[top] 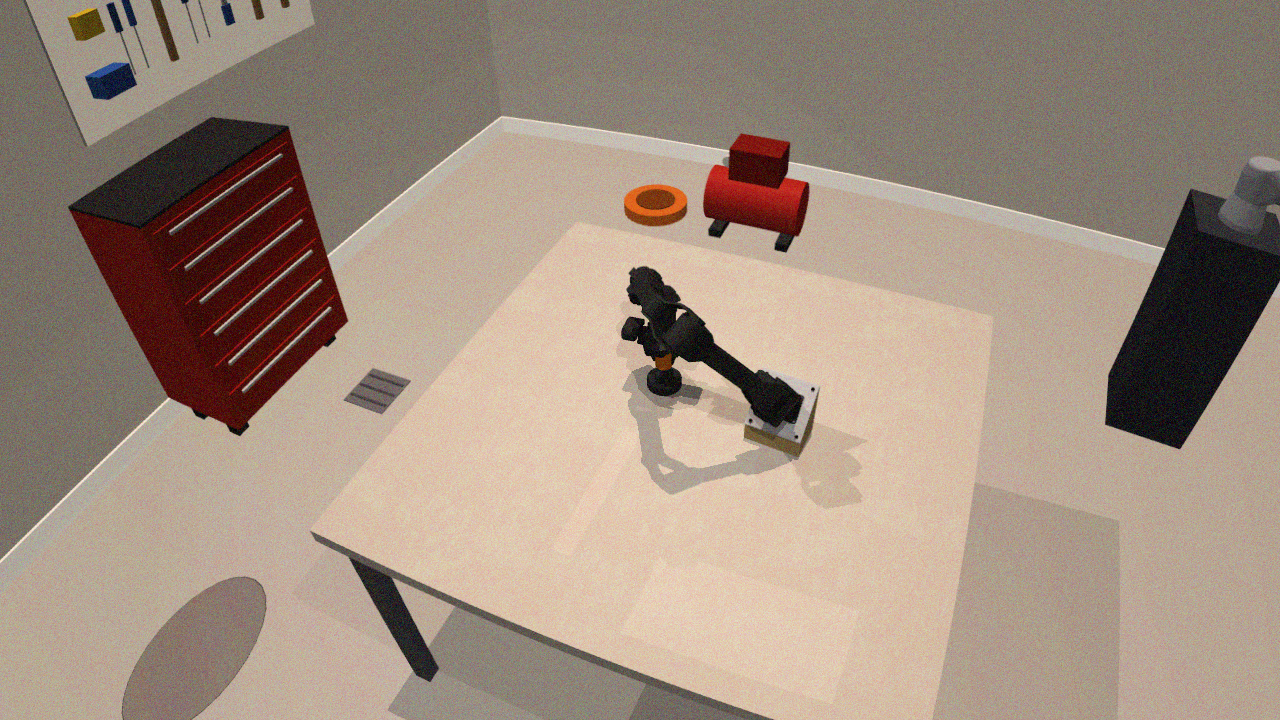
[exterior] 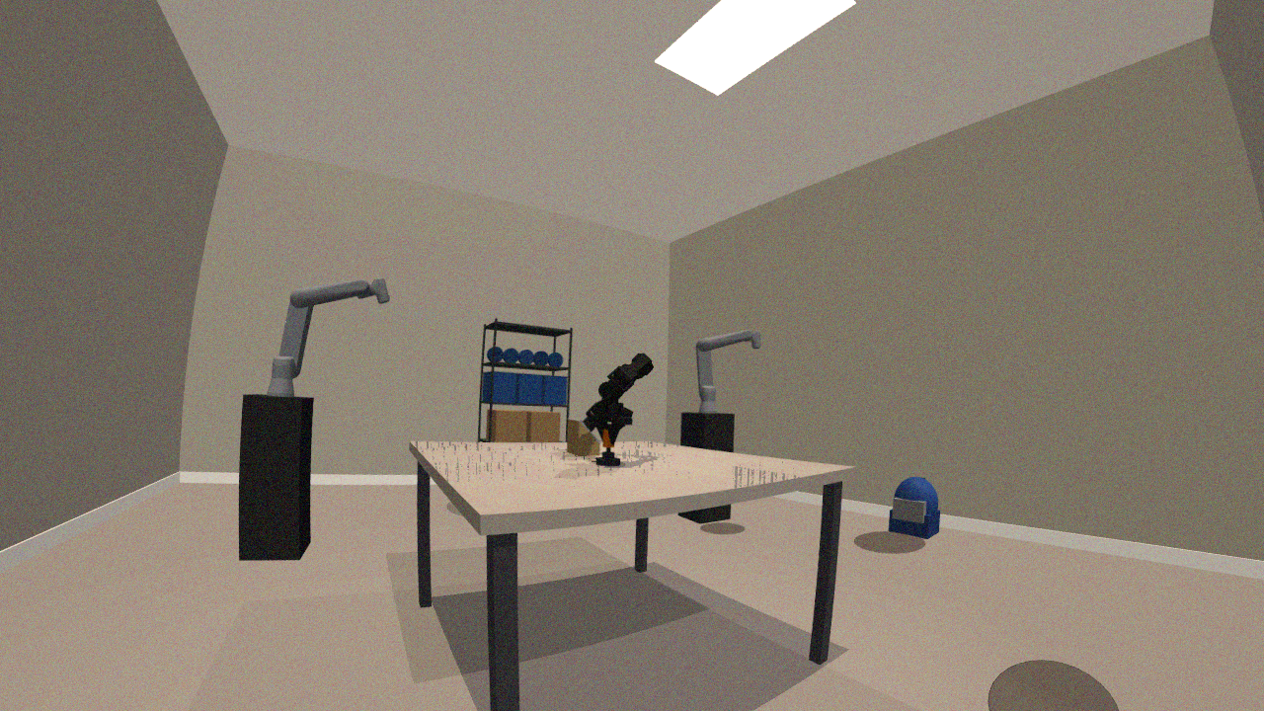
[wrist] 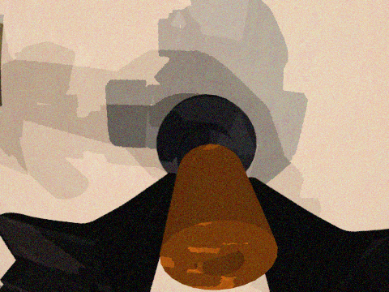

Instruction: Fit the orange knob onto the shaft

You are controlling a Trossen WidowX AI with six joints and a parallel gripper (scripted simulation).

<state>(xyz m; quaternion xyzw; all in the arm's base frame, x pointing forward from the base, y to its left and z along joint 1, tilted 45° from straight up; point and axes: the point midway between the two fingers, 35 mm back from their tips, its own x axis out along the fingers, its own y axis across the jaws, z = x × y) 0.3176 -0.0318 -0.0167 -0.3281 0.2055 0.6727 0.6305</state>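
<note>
Now: the orange knob 2 cm above my gripper tip. From my gripper tip the other things lie so: round pedestal 4 cm below.
</note>
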